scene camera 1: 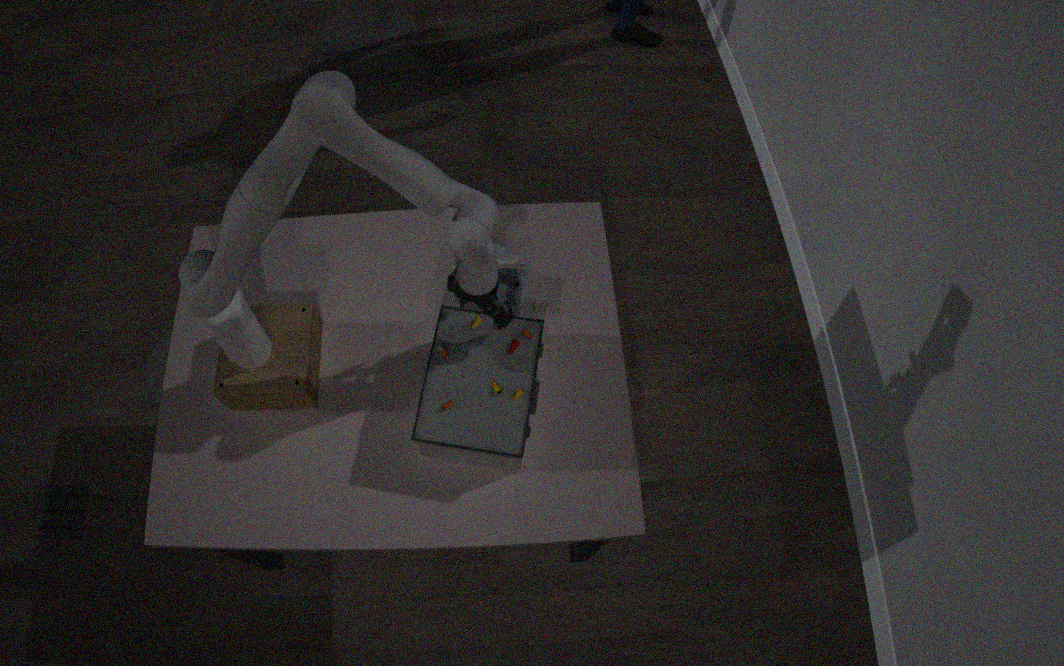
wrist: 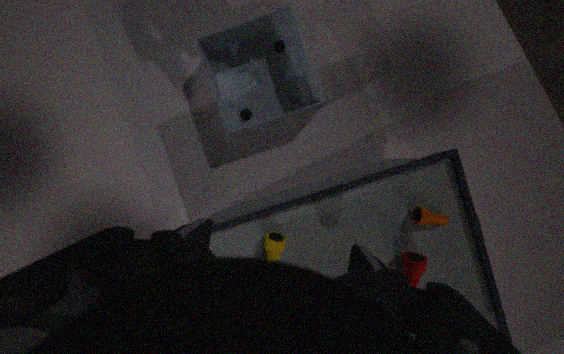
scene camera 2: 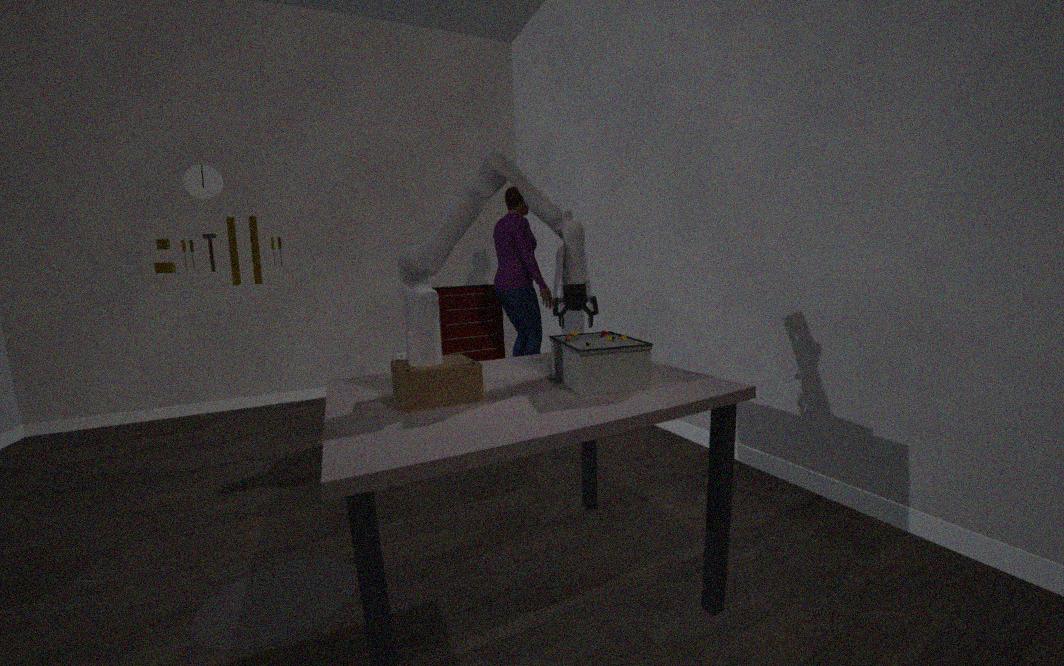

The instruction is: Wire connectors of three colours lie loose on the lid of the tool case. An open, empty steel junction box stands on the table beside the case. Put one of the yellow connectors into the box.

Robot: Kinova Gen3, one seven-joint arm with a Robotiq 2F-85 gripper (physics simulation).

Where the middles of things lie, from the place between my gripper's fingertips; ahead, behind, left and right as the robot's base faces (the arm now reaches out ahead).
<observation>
The tool case (scene camera 1: 480, 427) is 130 mm to the right of my hand and 90 mm below it.
</observation>
